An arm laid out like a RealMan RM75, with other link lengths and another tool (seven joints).
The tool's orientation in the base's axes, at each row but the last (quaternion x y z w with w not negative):
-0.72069 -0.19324 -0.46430 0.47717
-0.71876 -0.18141 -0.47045 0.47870
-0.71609 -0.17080 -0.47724 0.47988
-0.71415 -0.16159 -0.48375 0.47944
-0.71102 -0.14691 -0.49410 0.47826
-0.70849 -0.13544 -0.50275 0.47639
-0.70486 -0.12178 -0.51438 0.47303
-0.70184 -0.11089 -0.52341 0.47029
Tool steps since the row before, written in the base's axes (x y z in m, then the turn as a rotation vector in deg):
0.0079 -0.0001 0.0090 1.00 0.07 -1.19
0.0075 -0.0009 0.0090 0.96 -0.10 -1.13
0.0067 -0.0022 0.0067 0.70 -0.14 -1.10
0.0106 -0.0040 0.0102 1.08 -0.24 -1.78
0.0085 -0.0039 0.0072 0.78 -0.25 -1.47
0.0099 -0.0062 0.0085 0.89 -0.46 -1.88
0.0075 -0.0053 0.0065 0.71 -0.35 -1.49
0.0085 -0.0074 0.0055 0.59 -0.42 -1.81
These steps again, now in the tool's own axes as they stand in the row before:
0.0116 0.0012 0.0027 -0.53 1.29 0.68
0.0115 0.0011 0.0021 -0.47 1.32 0.51
0.0094 0.0023 0.0010 -0.56 1.14 0.34
0.0146 0.0039 0.0016 -0.93 1.81 0.51
0.0111 0.0039 0.0012 -0.81 1.44 0.31
0.0135 0.0052 0.0004 -1.04 1.84 0.22
0.0104 0.0042 0.0002 -0.83 1.46 0.19
0.0107 0.0065 -0.0004 -1.12 1.59 0.06

